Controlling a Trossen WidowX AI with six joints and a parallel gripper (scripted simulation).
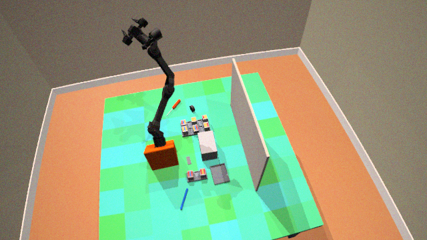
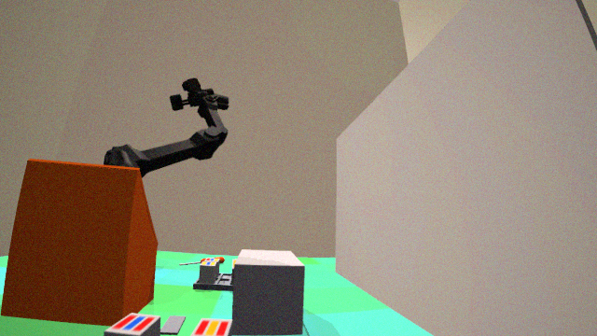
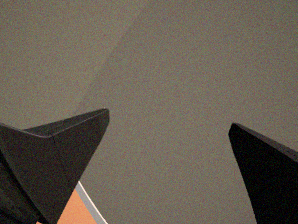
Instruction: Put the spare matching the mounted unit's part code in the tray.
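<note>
The grey spare block is 42 cm ahead of my gripper tip, 33 cm to the right of it and 61 cm below it. The rest, counted from my gripper tip: grey tray: 46 cm ahead, 75 cm to the right, 66 cm below; tall panel: 65 cm ahead, 55 cm to the right, 44 cm below; grey mounted unit: 41 cm ahead, 55 cm to the right, 61 cm below.
</note>
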